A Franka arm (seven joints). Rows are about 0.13 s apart.
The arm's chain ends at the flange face. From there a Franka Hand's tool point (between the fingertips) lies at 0.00 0.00 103.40 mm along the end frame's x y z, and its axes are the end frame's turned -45 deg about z.
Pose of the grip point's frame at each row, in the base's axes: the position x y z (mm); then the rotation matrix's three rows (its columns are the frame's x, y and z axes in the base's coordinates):
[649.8 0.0 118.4], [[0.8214 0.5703 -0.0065], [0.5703 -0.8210 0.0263], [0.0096 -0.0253 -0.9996]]
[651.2 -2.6 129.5], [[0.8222 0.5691 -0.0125], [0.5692 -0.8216 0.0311], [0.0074 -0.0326 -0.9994]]
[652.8 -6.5 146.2], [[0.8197 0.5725 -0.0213], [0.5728 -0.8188 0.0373], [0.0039 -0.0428 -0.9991]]
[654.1 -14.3 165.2], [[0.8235 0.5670 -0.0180], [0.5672 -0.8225 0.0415], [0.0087 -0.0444 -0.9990]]
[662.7 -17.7 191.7], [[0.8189 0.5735 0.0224], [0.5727 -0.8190 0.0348], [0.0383 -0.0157 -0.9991]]
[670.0 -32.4 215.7], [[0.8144 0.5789 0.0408], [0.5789 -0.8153 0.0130], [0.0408 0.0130 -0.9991]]
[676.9 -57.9 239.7], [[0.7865 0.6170 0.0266], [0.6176 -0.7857 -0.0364], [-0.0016 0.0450 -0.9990]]
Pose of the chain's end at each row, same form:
[650.5 -2.7 221.8], [[0.9841 -0.1776 -0.0065], [-0.1773 -0.9838 0.0263], [-0.0111 -0.0247 -0.9996]]
[652.5 -5.8 232.8], [[0.9838 -0.1790 -0.0125], [-0.1785 -0.9834 0.0311], [-0.0178 -0.0283 -0.9994]]
[655.0 -10.4 249.5], [[0.9844 -0.1748 -0.0213], [-0.1739 -0.9840 0.0373], [-0.0275 -0.0330 -0.9991]]
[656.0 -18.6 268.5], [[0.9832 -0.1814 -0.0180], [-0.1805 -0.9827 0.0415], [-0.0252 -0.0375 -0.9990]]
[660.4 -21.3 295.0], [[0.9846 -0.1735 0.0224], [-0.1742 -0.9841 0.0348], [0.0160 -0.0382 -0.9991]]
[665.8 -33.7 319.0], [[0.9852 -0.1665 0.0408], [-0.1672 -0.9858 0.0130], [0.0380 -0.0197 -0.9991]]
[674.1 -54.1 343.0], [[0.9924 -0.1199 0.0266], [-0.1189 -0.9923 -0.0364], [0.0307 0.0330 -0.9990]]

